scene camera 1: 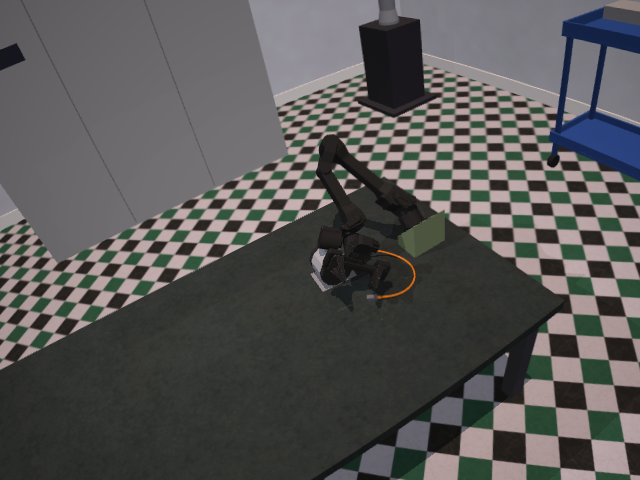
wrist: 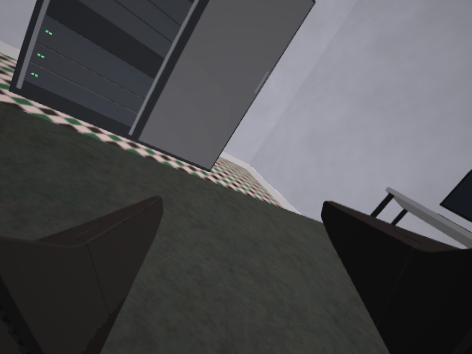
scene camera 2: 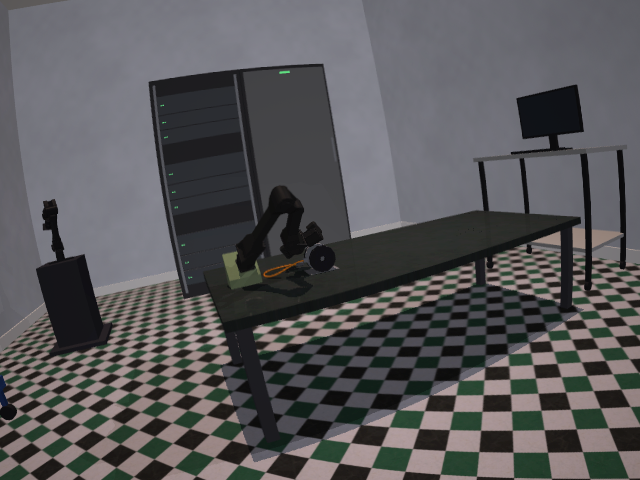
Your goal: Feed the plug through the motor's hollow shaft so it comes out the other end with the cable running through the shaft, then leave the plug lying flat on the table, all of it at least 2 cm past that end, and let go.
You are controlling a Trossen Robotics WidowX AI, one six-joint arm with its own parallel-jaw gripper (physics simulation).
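Places are measured from the arm's base along level axes (x right, y ahead, z up), in centimetres.
Pixels of known places: gripper, between the fingertips: (scene camera 1: 360,285) (wrist: 243,206); arm's base, origin of its link: (scene camera 1: 415,225) (scene camera 2: 245,264).
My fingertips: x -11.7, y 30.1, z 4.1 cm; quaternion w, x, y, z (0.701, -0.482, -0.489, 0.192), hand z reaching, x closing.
Note:
For each thing: its middle in the pictures, then the offset to it from my fingertips. "pt": a spot on its surface instead. Level surfaces: height alone.
- motor, middle of its body: (scene camera 1: 331,263) (scene camera 2: 318,257) dx +19.2, dy -2.2, dz -6.7 cm
- pale base plate, middle of its body: (scene camera 1: 333,274) (scene camera 2: 321,269) dx +19.3, dy -2.0, dz -11.7 cm
- small grey plug, middle of its body: (scene camera 1: 372,297) dx +2.9, dy -4.7, dz -11.1 cm
- orange cable, a spot on its surface: (scene camera 1: 414,274) (scene camera 2: 265,271) pt dx +1.5, dy -19.9, dz -11.2 cm
- dark table, height of its surface: dz -11.8 cm
The motor (scene camera 1: 316,261) (scene camera 2: 321,257) stands on a pale base plate (scene camera 1: 321,282). It has a light body and dark round ends, with its shaft centre visible in scene camera 2. The small grey plug (scene camera 1: 370,296) lies on the table in scene camera 1, right of the motor. The orange cable (scene camera 1: 414,274) (scene camera 2: 270,271) curves from the plug in a wide loop; its far part is hidden behind the gripper. Whether any cable is inside the shaft is hidden. My gripper (scene camera 1: 360,284) (wrist: 243,206) is open and empty, beside the motor, partly covering it in scene camera 1.
A green upright panel (scene camera 1: 424,235) (scene camera 2: 235,262) stands beside the arm's base. The dark table (scene camera 1: 206,351) (scene camera 2: 413,248) has its near right corner beyond the cable. The wrist view shows the table surface between the fingers and a server rack (wrist: 200,75) beyond.

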